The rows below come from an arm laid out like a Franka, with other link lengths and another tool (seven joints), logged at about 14 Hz.
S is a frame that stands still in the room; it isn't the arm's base.
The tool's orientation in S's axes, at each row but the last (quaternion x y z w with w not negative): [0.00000, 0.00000, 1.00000, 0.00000]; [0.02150, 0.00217, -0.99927, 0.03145]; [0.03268, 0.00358, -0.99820, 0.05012]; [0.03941, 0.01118, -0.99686, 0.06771]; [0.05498, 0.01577, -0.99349, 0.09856]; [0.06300, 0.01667, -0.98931, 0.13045]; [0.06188, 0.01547, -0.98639, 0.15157]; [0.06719, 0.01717, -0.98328, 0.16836]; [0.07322, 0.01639, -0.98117, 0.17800]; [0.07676, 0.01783, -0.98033, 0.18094]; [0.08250, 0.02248, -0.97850, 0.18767]
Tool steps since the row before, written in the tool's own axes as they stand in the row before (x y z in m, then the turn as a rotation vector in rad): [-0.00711, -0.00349, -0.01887, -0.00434, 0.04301, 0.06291]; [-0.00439, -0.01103, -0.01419, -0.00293, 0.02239, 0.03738]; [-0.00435, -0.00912, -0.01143, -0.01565, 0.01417, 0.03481]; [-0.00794, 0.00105, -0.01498, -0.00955, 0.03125, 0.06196]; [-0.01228, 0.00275, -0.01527, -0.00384, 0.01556, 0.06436]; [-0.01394, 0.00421, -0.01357, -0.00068, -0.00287, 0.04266]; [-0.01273, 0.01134, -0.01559, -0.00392, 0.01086, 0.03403]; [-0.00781, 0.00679, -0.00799, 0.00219, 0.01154, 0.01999]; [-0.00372, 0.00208, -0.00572, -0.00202, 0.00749, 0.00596]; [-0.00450, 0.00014, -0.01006, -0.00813, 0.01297, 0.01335]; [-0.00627, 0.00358, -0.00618, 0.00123, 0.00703, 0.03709]
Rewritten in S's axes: [0.00711, 0.00349, -0.01887, 0.00434, -0.04301, 0.06291]; [0.00429, 0.01136, -0.01395, 0.00273, -0.02237, 0.03740]; [0.00415, 0.00963, -0.01108, 0.01470, -0.01290, 0.03571]; [0.00914, 0.00044, -0.01431, 0.00890, -0.03139, 0.06199]; [0.01413, 0.00033, -0.01385, -0.00001, -0.01722, 0.06405]; [0.01608, 0.00018, -0.01173, -0.00523, 0.00084, 0.04243]; [0.01729, -0.00626, -0.01398, 0.00298, -0.01087, 0.03412]; [0.01057, -0.00338, -0.00691, -0.00072, -0.01273, 0.01937]; [0.00496, -0.00032, -0.00511, 0.00368, -0.00666, 0.00615]; [0.00565, 0.00208, -0.00923, 0.01022, -0.01009, 0.01437]; [0.00802, -0.00058, -0.00507, -0.00419, -0.00976, 0.03625]
